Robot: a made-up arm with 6 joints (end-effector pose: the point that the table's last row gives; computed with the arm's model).
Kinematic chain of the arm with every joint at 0, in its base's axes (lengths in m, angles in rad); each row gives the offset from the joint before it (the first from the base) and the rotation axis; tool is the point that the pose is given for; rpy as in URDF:
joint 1: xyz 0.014 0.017 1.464 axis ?
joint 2: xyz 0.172 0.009 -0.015 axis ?
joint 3: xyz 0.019 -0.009 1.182 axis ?
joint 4: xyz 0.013 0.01 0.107 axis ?
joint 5: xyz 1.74 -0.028 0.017 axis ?
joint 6: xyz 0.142 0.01 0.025 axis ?
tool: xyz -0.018 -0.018 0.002 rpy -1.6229 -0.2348 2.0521
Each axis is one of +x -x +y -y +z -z.
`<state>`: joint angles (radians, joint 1 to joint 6).
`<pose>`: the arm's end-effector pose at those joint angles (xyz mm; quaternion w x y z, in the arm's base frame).
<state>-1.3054 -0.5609 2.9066 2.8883 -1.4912 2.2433</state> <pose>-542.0 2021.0 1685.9 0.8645 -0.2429 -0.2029 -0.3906</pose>
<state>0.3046 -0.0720 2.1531 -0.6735 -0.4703 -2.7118</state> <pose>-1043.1 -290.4 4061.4 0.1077 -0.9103 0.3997 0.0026</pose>
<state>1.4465 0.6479 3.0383 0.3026 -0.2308 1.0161</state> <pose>-51.1 -552.3 3561.3 0.0099 0.5640 0.8203 0.0943</pose>
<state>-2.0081 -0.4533 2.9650 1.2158 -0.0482 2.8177</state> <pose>947.1 1901.4 1890.3 0.2066 0.1109 0.4699 -0.8510</pose>
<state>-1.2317 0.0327 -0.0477 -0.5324 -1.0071 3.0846</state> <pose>746.8 -1916.0 2524.3 0.1073 -0.0819 0.1504 0.9794</pose>
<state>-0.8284 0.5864 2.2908 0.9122 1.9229 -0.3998</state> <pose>353.7 -222.4 4071.3 0.7655 0.4716 -0.1086 -0.4240</pose>
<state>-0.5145 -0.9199 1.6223 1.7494 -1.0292 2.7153</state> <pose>-2059.6 1117.8 3120.3 0.7893 -0.1603 0.5694 0.1647</pose>
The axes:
joint 1: +z
joint 2: +y
joint 3: -y
joint 4: -x
joint 5: -y
joint 6: -x

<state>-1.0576 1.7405 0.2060 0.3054 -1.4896 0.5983</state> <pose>664.8 -1242.6 -567.3 0.6236 0.7426 0.0218 0.2433</pose>
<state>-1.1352 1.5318 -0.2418 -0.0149 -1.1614 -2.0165</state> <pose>436.3 -892.0 -299.1 0.5935 0.0092 0.4693 -0.6539</pose>
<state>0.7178 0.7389 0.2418 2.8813 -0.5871 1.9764</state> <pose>2033.8 1799.5 1525.2 0.4727 0.2858 -0.8229 0.1332</pose>
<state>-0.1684 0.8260 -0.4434 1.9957 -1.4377 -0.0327</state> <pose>1738.4 -345.6 575.6 0.2540 -0.1106 0.6270 0.7281</pose>
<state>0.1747 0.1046 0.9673 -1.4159 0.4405 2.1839</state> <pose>1436.3 172.1 4103.1 0.2208 -0.7250 -0.5250 0.3871</pose>
